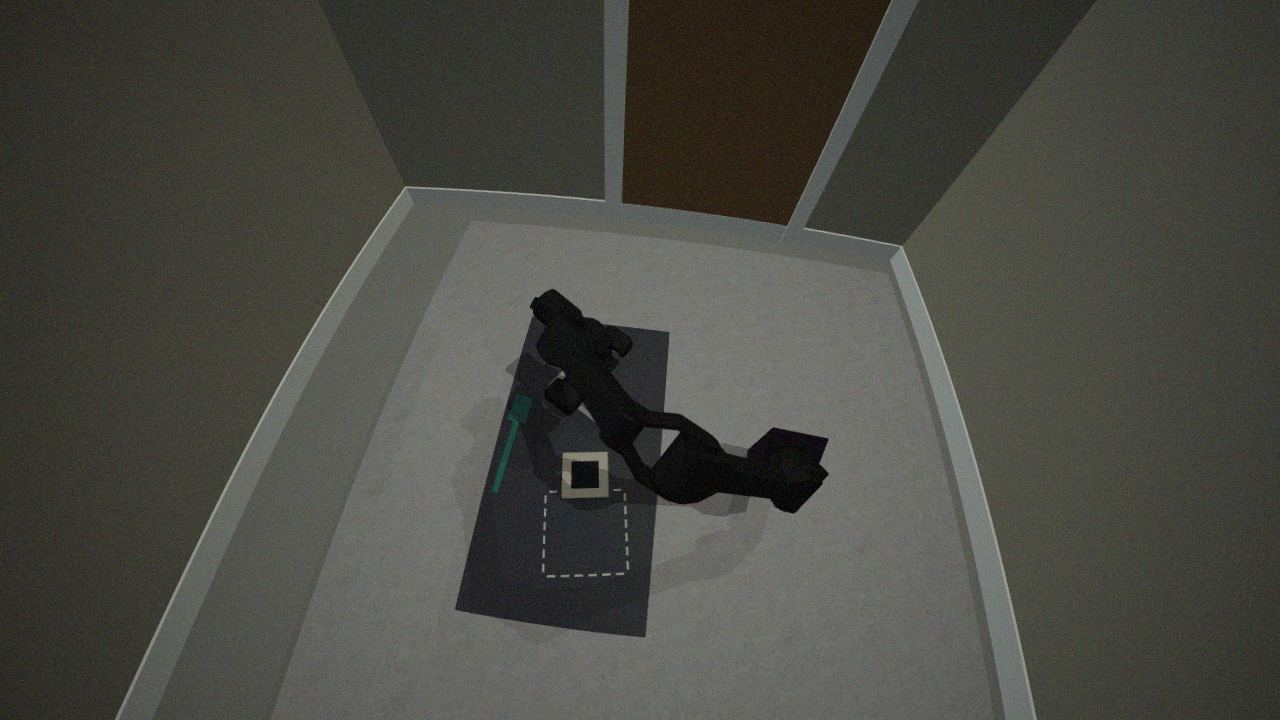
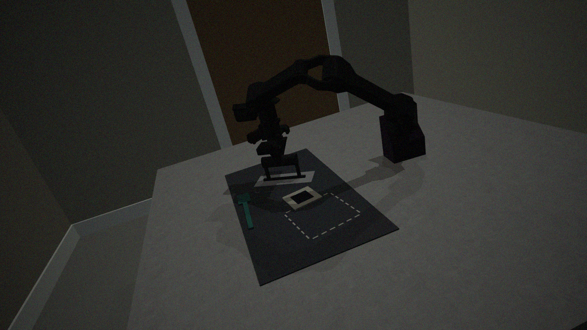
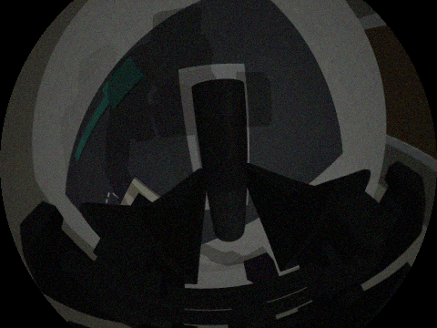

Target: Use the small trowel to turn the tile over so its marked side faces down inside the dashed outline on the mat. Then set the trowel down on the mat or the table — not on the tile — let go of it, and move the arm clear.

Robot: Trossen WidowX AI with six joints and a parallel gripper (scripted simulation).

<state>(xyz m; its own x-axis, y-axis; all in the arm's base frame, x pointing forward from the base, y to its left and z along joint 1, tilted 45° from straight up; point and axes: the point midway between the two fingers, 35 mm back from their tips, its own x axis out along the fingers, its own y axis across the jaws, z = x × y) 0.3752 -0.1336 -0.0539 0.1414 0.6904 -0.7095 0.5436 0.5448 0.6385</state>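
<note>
The dark mat is 20 mm ahead of my gripper tip, 120 mm to the left of it and 80 mm below it. Also, from my gripper tip: green trowel: 160 mm ahead, 90 mm to the left, 60 mm below; then tile: 160 mm to the left, 60 mm below.
</note>
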